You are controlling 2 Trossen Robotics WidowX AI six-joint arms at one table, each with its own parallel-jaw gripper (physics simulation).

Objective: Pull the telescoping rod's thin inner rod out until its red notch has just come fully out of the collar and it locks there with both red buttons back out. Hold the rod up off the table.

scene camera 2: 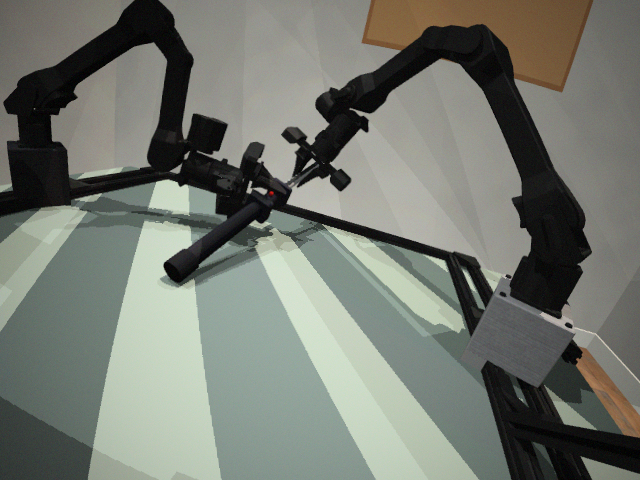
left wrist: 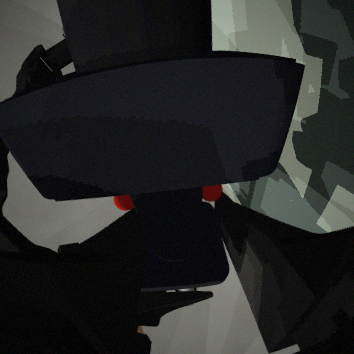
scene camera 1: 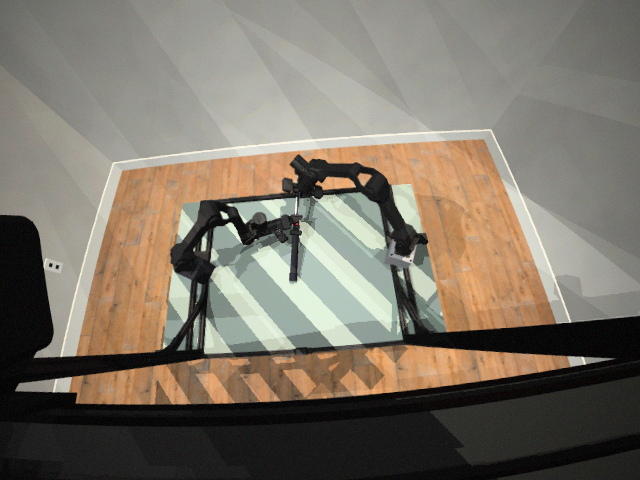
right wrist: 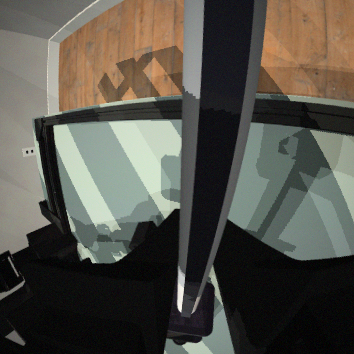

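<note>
The telescoping rod's dark outer tube (scene camera 1: 293, 258) (scene camera 2: 222, 237) (left wrist: 140, 30) slants up to its collar (scene camera 1: 295, 226) (scene camera 2: 279, 193) (left wrist: 185, 260); its wide end is low, close to its shadow. Red buttons show beside the collar in the left wrist view (left wrist: 123, 201) (left wrist: 212, 193), and one in scene camera 2 (scene camera 2: 271, 193). My left gripper (scene camera 1: 292, 224) (left wrist: 182, 205) is shut on the collar. My right gripper (scene camera 2: 303, 178) (right wrist: 193, 215) is shut on the silver inner rod (scene camera 1: 297, 206) (right wrist: 220, 125), a short way out from the collar. No red notch shows.
The table (scene camera 1: 320, 310) (scene camera 2: 310, 413) has striped light and shadow. A black frame (scene camera 1: 305, 352) (scene camera 2: 361, 232) runs along its edges. The silver base block (scene camera 1: 400, 256) (scene camera 2: 519, 335) of the right arm stands at the right side.
</note>
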